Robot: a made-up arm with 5 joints.
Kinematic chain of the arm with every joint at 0, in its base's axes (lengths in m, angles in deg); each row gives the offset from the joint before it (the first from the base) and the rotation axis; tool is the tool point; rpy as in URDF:
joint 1: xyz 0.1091 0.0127 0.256 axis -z
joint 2: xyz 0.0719 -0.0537 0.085 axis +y
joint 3: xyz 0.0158 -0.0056 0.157 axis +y
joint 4: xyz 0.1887 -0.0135 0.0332 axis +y
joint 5: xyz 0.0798 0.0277 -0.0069 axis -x
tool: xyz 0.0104 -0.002 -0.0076 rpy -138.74 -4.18 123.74
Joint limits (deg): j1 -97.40..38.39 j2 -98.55..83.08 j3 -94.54..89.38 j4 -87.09..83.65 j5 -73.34..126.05
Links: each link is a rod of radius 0.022 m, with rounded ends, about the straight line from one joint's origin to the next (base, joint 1, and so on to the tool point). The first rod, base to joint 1, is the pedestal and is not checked.
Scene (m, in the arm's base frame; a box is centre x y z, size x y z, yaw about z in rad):
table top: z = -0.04
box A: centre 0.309 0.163 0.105 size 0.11 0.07 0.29 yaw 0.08
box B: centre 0.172 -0.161 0 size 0.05 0.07 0.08 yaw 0.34
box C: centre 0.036 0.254 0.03 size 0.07 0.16 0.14 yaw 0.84
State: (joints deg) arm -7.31 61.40 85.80 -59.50 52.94
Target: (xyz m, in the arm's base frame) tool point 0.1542 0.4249 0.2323
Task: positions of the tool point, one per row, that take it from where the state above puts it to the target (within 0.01 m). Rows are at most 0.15 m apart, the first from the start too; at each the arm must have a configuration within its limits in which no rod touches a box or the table.
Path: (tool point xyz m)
1: 0.2533 -0.0130 0.1548
2: 0.3261 0.0138 0.1499
3: 0.3962 0.0493 0.1681
4: 0.4565 0.0906 0.2089
5: 0.5009 0.1338 0.2696
6: 0.4883 0.2423 0.3364
7: 0.4316 0.3337 0.4078
8: 0.3439 0.3917 0.4768
9: 0.2433 0.4088 0.5372
10: 0.2263 0.4467 0.4656
11: 0.2033 0.4634 0.3863
12: 0.1781 0.4560 0.3062
13: 0.1542 0.4249 0.2323

